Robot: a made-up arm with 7 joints. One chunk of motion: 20 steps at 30 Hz.
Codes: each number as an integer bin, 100 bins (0 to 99) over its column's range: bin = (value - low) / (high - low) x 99, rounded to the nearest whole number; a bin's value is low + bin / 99 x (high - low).
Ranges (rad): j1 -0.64..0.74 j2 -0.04..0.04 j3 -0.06..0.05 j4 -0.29..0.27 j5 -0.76..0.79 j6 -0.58..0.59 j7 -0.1..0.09
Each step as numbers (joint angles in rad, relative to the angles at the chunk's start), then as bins.
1 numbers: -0.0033 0.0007 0.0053 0.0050 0.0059 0.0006 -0.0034
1 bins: 46 50 59 52 49 49 50
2 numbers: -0.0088 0.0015 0.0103 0.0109 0.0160 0.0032 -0.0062
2 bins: 45 51 63 53 50 49 49
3 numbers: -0.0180 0.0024 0.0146 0.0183 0.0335 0.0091 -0.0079
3 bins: 45 52 67 55 51 50 48
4 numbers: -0.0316 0.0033 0.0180 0.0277 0.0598 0.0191 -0.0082
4 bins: 44 54 70 56 52 51 48
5 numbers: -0.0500 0.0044 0.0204 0.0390 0.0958 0.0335 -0.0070
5 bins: 42 55 72 58 55 52 48
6 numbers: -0.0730 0.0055 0.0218 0.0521 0.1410 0.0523 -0.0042
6 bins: 41 56 74 60 58 54 50
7 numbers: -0.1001 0.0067 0.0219 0.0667 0.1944 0.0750 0.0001
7 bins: 39 58 74 63 61 55 52
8 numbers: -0.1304 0.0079 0.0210 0.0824 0.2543 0.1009 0.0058
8 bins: 37 59 73 66 65 58 55
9 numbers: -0.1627 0.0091 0.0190 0.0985 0.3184 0.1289 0.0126
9 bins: 34 61 71 69 69 60 59
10 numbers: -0.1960 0.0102 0.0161 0.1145 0.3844 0.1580 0.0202
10 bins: 32 62 68 72 73 62 63
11 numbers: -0.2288 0.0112 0.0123 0.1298 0.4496 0.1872 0.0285
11 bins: 29 63 65 74 77 65 67
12 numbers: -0.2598 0.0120 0.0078 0.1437 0.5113 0.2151 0.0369
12 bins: 27 64 61 77 81 67 71
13 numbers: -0.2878 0.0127 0.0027 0.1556 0.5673 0.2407 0.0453
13 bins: 25 65 56 79 85 69 76
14 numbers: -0.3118 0.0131 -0.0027 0.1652 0.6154 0.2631 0.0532
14 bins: 24 66 52 80 88 71 80
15 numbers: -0.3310 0.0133 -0.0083 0.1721 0.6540 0.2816 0.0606
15 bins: 22 66 47 82 90 73 84
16 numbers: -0.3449 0.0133 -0.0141 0.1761 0.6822 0.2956 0.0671
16 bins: 21 66 41 82 92 74 87
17 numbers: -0.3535 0.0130 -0.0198 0.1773 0.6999 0.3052 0.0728
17 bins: 21 66 36 83 93 75 90
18 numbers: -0.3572 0.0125 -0.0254 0.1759 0.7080 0.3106 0.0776
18 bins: 20 65 31 82 94 75 93
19 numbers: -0.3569 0.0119 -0.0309 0.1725 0.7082 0.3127 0.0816
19 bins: 20 64 26 82 94 76 95
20 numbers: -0.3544 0.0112 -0.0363 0.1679 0.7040 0.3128 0.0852
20 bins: 20 63 21 81 94 76 96
